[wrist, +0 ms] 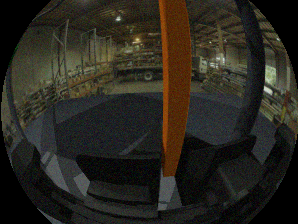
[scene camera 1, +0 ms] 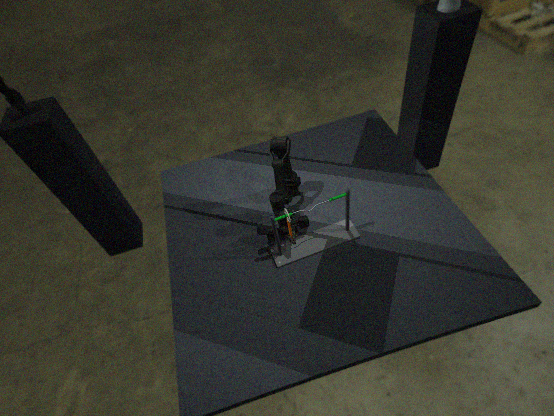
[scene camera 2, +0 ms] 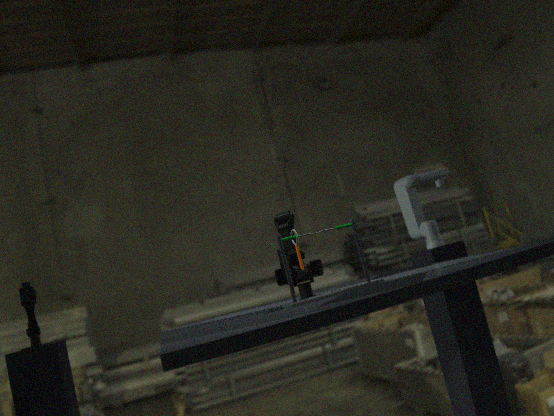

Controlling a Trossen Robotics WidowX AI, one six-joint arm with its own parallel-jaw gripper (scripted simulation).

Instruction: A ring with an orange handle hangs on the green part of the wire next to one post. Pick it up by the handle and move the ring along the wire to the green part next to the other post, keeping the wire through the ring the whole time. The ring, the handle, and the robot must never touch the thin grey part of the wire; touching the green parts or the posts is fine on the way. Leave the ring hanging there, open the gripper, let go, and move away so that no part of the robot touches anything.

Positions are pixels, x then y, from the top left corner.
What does my gripper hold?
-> A ring.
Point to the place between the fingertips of my gripper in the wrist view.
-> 161, 125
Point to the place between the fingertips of my gripper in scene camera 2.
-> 307, 272
